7 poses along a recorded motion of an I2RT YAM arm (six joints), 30 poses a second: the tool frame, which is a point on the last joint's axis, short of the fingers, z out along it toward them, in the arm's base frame.
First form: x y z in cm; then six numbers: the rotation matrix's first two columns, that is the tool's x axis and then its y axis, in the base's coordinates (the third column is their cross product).
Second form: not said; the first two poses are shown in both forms.
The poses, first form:
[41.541, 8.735, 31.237, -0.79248, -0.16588, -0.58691, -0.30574, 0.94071, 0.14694]
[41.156, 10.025, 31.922, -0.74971, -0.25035, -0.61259, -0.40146, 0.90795, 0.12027]
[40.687, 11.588, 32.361, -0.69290, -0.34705, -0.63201, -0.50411, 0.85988, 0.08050]
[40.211, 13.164, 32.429, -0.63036, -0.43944, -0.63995, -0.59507, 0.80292, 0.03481]
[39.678, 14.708, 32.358, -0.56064, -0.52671, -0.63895, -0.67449, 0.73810, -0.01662]
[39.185, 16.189, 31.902, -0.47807, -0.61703, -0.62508, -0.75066, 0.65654, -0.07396]
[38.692, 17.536, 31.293, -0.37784, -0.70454, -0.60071, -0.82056, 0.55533, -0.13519]
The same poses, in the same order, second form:
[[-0.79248, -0.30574, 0.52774, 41.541], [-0.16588, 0.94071, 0.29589, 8.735], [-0.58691, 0.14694, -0.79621, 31.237], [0, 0, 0, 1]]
[[-0.74971, -0.40146, 0.52609, 41.156], [-0.25035, 0.90795, 0.33610, 10.025], [-0.61259, 0.12027, -0.78120, 31.922], [0, 0, 0, 1]]
[[-0.69290, -0.50411, 0.51552, 40.687], [-0.34705, 0.85988, 0.37438, 11.588], [-0.63201, 0.08050, -0.77076, 32.361], [0, 0, 0, 1]]
[[-0.63036, -0.59507, 0.49853, 40.211], [-0.43944, 0.80292, 0.40276, 13.164], [-0.63995, 0.03481, -0.76763, 32.429], [0, 0, 0, 1]]
[[-0.56064, -0.67449, 0.48036, 39.678], [-0.52671, 0.73810, 0.42165, 14.708], [-0.63895, -0.01662, -0.76907, 32.358], [0, 0, 0, 1]]
[[-0.47807, -0.75066, 0.45603, 39.185], [-0.61703, 0.65654, 0.43386, 16.189], [-0.62508, -0.07396, -0.77705, 31.902], [0, 0, 0, 1]]
[[-0.37784, -0.82056, 0.42884, 38.692], [-0.70454, 0.55533, 0.44184, 17.536], [-0.60071, -0.13519, -0.78794, 31.293], [0, 0, 0, 1]]

